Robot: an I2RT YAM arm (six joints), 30 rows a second.
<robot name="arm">
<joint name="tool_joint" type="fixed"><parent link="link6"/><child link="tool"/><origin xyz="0 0 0" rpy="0 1.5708 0"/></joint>
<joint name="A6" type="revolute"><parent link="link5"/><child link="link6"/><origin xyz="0.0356 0 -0.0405" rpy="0 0 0"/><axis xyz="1 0 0"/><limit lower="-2.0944" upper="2.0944"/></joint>
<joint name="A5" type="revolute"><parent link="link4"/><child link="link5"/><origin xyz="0.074 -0.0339 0.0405" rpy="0 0 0"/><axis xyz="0 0 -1"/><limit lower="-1.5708" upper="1.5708"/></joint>
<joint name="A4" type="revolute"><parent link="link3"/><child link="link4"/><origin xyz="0.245 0.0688 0.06" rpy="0 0 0"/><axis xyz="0 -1 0"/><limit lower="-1.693" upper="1.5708"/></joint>
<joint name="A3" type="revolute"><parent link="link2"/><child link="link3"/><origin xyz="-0.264 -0.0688 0" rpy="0 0 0"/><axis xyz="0 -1 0"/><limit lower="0" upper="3.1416"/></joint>
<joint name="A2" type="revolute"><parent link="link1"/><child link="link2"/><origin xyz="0.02 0.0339 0.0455" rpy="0 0 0"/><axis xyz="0 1 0"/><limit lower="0" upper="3.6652"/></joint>
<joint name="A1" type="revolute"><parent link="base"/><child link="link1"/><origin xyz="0 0 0.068" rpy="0 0 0"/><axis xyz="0 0 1"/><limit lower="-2.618" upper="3.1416"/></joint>
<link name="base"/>
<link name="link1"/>
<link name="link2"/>
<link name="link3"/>
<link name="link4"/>
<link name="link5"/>
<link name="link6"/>
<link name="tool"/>
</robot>
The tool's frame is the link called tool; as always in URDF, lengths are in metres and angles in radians.
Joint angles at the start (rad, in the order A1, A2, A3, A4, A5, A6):
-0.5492, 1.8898, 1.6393, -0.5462, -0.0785, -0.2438
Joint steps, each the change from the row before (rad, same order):
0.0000, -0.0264, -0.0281, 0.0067, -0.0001, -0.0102
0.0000, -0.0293, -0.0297, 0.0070, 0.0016, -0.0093
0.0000, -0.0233, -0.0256, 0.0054, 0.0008, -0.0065
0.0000, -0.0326, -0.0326, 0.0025, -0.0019, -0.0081
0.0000, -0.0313, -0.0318, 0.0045, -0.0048, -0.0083
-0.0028, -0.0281, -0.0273, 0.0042, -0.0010, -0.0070
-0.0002, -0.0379, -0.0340, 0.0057, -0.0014, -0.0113
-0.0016, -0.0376, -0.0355, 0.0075, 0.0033, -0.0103
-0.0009, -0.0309, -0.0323, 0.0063, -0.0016, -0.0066
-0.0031, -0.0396, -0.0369, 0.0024, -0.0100, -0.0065
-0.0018, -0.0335, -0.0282, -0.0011, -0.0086, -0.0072
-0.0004, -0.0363, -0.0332, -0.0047, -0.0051, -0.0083
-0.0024, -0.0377, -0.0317, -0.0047, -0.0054, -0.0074
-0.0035, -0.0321, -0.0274, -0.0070, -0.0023, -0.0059
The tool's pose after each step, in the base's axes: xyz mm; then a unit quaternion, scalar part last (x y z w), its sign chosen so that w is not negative. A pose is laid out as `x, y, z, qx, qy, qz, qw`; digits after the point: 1 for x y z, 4 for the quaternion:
364.2, -219.6, 285.3, 0.1212, 0.9165, -0.1149, 0.3635
358.3, -216.1, 287.9, 0.1169, 0.9158, -0.1185, 0.3655
353.4, -213.1, 289.1, 0.1140, 0.9156, -0.1206, 0.3662
346.4, -208.8, 291.2, 0.1098, 0.9156, -0.1218, 0.3671
339.8, -204.5, 292.9, 0.1049, 0.9153, -0.1220, 0.3691
333.4, -201.8, 294.7, 0.1025, 0.9146, -0.1244, 0.3708
325.6, -197.0, 297.8, 0.0968, 0.9133, -0.1278, 0.3743
317.4, -192.8, 300.0, 0.0930, 0.9119, -0.1334, 0.3769
310.6, -189.0, 300.5, 0.0899, 0.9112, -0.1351, 0.3787
301.7, -184.3, 301.8, 0.0861, 0.9103, -0.1338, 0.3820
294.3, -180.0, 303.4, 0.0817, 0.9097, -0.1328, 0.3848
286.1, -174.8, 303.6, 0.0772, 0.9104, -0.1320, 0.3845
277.4, -170.1, 304.3, 0.0737, 0.9103, -0.1319, 0.3854
269.6, -166.4, 304.3, 0.0723, 0.9108, -0.1323, 0.3843

